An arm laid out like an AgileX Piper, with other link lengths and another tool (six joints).
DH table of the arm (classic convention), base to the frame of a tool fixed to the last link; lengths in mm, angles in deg. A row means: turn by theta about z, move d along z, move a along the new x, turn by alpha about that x. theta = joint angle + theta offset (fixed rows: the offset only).
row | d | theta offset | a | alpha
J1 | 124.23 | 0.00 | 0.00 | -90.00
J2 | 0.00 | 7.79 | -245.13 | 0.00
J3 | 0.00 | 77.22 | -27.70 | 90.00
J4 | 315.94 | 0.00 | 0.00 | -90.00
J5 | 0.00 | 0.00 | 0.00 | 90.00
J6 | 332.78 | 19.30 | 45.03 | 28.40
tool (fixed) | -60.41 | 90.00 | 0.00 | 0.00
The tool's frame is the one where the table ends.
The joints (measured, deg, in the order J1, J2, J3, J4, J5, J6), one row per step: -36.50, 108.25, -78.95, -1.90, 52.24, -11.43; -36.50, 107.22, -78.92, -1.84, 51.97, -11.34; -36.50, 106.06, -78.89, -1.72, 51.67, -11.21; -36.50, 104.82, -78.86, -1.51, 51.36, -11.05; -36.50, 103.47, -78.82, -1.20, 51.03, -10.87; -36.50, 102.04, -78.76, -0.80, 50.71, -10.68; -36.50, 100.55, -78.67, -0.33, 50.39, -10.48; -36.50, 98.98, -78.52, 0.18, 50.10, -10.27; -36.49, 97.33, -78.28, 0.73, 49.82, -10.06; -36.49, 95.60, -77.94, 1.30, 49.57, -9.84; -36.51, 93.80, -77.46, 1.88, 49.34, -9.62; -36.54, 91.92, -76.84, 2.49, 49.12, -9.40; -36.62, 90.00, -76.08, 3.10, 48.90, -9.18; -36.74, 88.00, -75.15, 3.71, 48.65, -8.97; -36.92, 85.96, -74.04, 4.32, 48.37, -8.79
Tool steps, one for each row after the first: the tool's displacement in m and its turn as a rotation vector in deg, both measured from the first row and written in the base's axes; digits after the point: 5 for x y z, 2 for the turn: 0.00351, -0.00217, 0.00780, -0.69, -1.07, -0.10; 0.00751, -0.00434, 0.01676, -1.43, -2.31, -0.27; 0.01181, -0.00624, 0.02651, -2.14, -3.68, -0.49; 0.01645, -0.00785, 0.03728, -2.83, -5.21, -0.77; 0.02112, -0.00901, 0.04875, -3.49, -6.83, -1.08; 0.02569, -0.00974, 0.06070, -4.09, -8.52, -1.42; 0.02983, -0.00995, 0.07303, -4.65, -10.23, -1.78; 0.03349, -0.00953, 0.08553, -5.16, -11.95, -2.12; 0.03643, -0.00857, 0.09803, -5.61, -13.65, -2.49; 0.03843, -0.00710, 0.11011, -6.00, -15.28, -2.86; 0.03965, -0.00503, 0.12183, -6.31, -16.88, -3.25; 0.03990, -0.00277, 0.13277, -6.57, -18.39, -3.67; 0.03927, -0.00028, 0.14304, -6.80, -19.85, -4.12; 0.03764, 0.00229, 0.15217, -6.98, -21.21, -4.60
